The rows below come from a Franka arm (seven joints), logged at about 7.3 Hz.
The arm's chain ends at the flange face. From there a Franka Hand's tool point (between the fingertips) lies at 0.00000 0.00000 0.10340 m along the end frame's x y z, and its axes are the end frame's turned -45 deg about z.
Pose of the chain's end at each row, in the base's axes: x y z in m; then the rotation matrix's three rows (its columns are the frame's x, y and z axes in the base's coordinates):
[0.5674 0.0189 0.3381], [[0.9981 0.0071 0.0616], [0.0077 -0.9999 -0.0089], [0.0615 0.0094 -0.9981]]
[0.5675 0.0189 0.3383], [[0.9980 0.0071 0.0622], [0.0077 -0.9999 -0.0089], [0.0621 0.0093 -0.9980]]
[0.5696 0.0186 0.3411], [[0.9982 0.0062 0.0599], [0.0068 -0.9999 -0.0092], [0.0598 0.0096 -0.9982]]
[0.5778 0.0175 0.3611], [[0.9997 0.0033 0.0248], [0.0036 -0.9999 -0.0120], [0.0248 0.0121 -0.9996]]
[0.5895 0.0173 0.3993], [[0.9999 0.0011 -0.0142], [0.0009 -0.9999 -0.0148], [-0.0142 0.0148 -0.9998]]
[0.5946 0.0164 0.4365], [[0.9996 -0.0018 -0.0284], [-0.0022 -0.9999 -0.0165], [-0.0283 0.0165 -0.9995]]
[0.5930 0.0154 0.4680], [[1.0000 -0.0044 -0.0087], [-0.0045 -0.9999 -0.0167], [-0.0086 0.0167 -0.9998]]
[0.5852 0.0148 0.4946], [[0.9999 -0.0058 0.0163], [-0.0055 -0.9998 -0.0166], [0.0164 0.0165 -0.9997]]
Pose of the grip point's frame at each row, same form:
[0.5738 0.0180 0.2349], [[0.7007 0.7108 0.0616], [0.7125 -0.7016 -0.0089], [0.0368 0.0501 -0.9981]]
[0.5739 0.0180 0.2351], [[0.7007 0.7107 0.0622], [0.7125 -0.7016 -0.0089], [0.0373 0.0505 -0.9980]]
[0.5758 0.0176 0.2379], [[0.7014 0.7102 0.0599], [0.7118 -0.7022 -0.0092], [0.0355 0.0491 -0.9982]]
[0.5804 0.0163 0.2577], [[0.7046 0.7092 0.0248], [0.7096 -0.7045 -0.0120], [0.0090 0.0261 -0.9996]]
[0.5880 0.0158 0.2959], [[0.7063 0.7078 -0.0142], [0.7077 -0.7064 -0.0148], [-0.0205 0.0004 -0.9998]]
[0.5917 0.0147 0.3332], [[0.7081 0.7056 -0.0284], [0.7055 -0.7086 -0.0165], [-0.0317 -0.0083 -0.9995]]
[0.5921 0.0137 0.3646], [[0.7102 0.7040 -0.0087], [0.7039 -0.7102 -0.0167], [-0.0179 0.0057 -0.9998]]
[0.5869 0.0131 0.3912], [[0.7111 0.7029 0.0163], [0.7031 -0.7109 -0.0166], [-0.0001 0.0233 -0.9997]]

